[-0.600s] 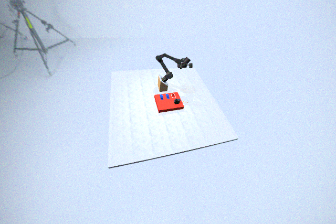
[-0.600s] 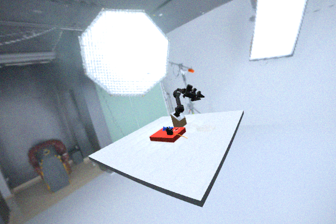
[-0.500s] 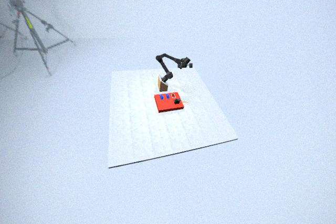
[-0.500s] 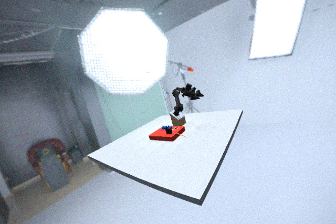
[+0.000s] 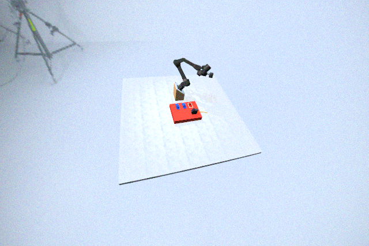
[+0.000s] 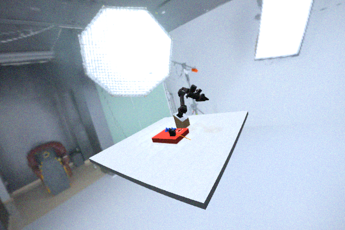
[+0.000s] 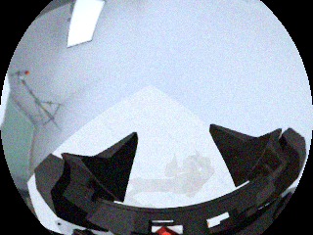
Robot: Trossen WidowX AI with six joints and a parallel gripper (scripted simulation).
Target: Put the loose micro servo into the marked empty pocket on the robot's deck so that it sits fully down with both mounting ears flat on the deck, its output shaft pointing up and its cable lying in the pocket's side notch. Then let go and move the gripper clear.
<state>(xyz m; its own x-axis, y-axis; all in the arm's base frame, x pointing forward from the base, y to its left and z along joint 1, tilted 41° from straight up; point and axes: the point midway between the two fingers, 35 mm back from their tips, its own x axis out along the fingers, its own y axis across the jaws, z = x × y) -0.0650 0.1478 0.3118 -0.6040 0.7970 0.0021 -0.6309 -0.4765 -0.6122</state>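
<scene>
Now: gripper tip 39 cm short of the red deck, 30 cm to the left of it and 24 cm above it.
</scene>
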